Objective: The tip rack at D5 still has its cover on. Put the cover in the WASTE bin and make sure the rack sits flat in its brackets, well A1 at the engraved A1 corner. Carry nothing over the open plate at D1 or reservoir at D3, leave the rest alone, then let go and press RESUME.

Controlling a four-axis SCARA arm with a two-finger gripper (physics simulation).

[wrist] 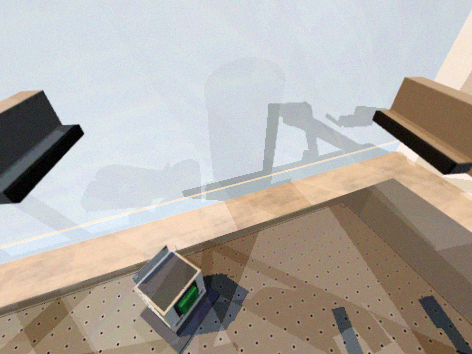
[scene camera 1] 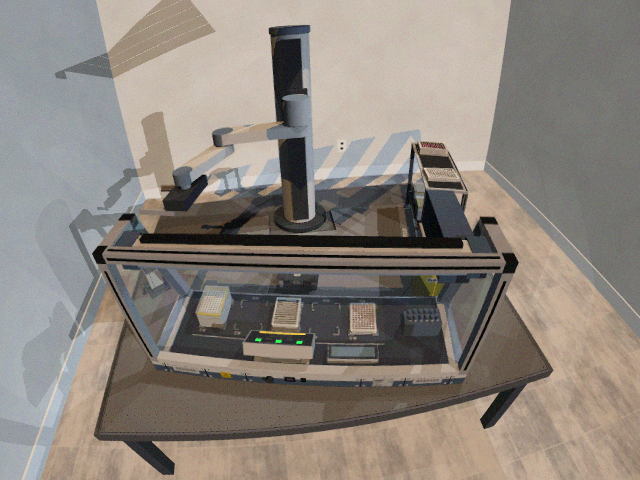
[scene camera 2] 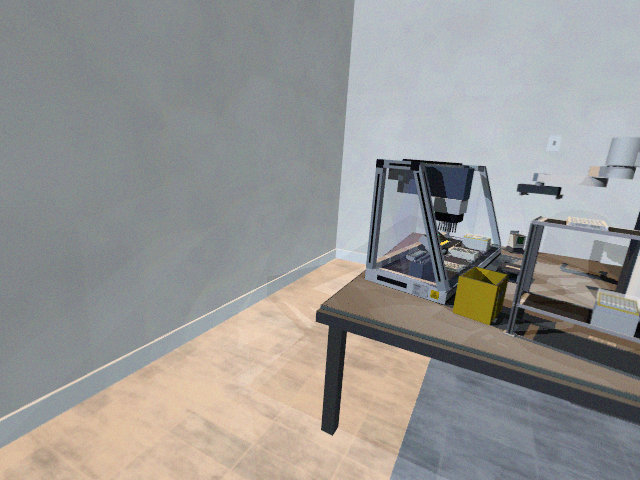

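Seen in the pictures: gripper, between the fingertips: (wrist: 233, 104) (scene camera 1: 151, 198) (scene camera 2: 543, 194); arm's base, origin of its link: (scene camera 1: 300, 217).
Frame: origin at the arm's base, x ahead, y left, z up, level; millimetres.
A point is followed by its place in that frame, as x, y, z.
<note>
My gripper (scene camera 1: 185, 198) (scene camera 2: 540, 194) {332, -563, 376} (wrist: 233, 104) {332, -563, 376} is open and empty, high over the back left of the bench, outside the enclosure. A tall white tip rack (scene camera 1: 213, 305) (scene camera 2: 476, 241) with a yellow line stands on the left of the deck; its cover and A1 corner are too small to make out. A slotted white reservoir (scene camera 1: 286, 313) {677, -106, 89} (scene camera 2: 463, 252) {665, -63, 89} stands mid-deck, and a plate (scene camera 1: 362, 317) with reddish wells stands right of it. The yellow waste bin (scene camera 1: 427, 285) (scene camera 2: 477, 295) {578, 530, 99} stands open-topped beside the enclosure. A small console (scene camera 1: 153, 280) (scene camera 2: 516, 241) {400, -595, 84} (wrist: 172, 287) {404, -618, 117} has a green screen; no RESUME label is readable.
The glazed enclosure (scene camera 1: 305, 262) {918, -48, 505} (scene camera 2: 425, 222) {786, 442, 298} surrounds the deck, with a dark pipetting head (scene camera 2: 448, 183) {736, 379, 439} inside. A dark tube rack (scene camera 1: 421, 321) stands at the deck's right. A shelf unit (scene camera 1: 456, 184) {417, 555, 363} (scene camera 2: 527, 258) {471, 576, 259} holding plates and a tip box stands beyond the bin. The arm column (scene camera 1: 295, 134) {215, -11, 508} rises behind.
</note>
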